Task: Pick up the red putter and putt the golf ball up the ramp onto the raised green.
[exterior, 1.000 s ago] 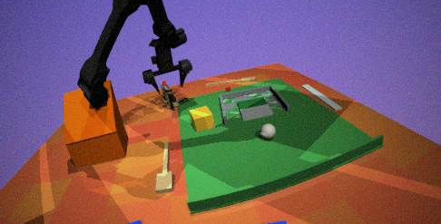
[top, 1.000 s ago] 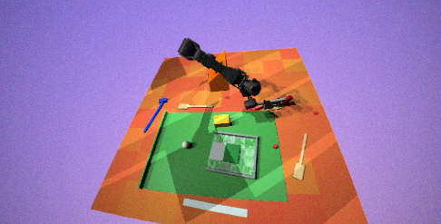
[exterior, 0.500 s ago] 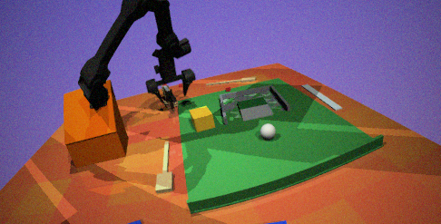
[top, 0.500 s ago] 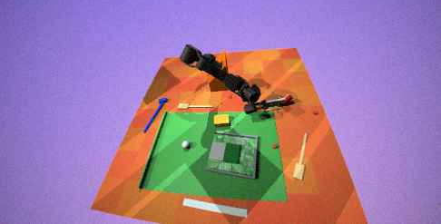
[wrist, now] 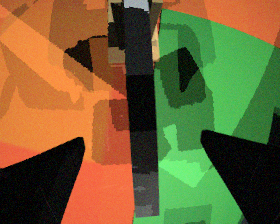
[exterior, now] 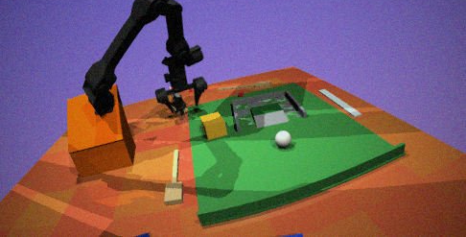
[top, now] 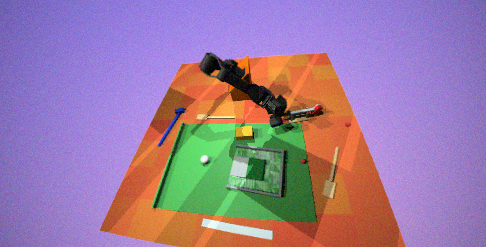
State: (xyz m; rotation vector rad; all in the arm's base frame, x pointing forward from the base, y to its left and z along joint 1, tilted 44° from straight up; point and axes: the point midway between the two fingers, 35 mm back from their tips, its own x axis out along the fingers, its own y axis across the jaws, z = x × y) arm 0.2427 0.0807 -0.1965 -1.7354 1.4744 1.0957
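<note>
Now: the yellow block 90 mm ahead of my gripper tip, 180 mm to the right of it and 10 mm below it. Also, from my gripper tip: white golf ball (250 mm ahead, 380 mm to the right, 20 mm below); red putter (30 mm behind, 110 mm to the left, 20 mm above); wooden fence (30 mm behind, 130 mm to the left).
</note>
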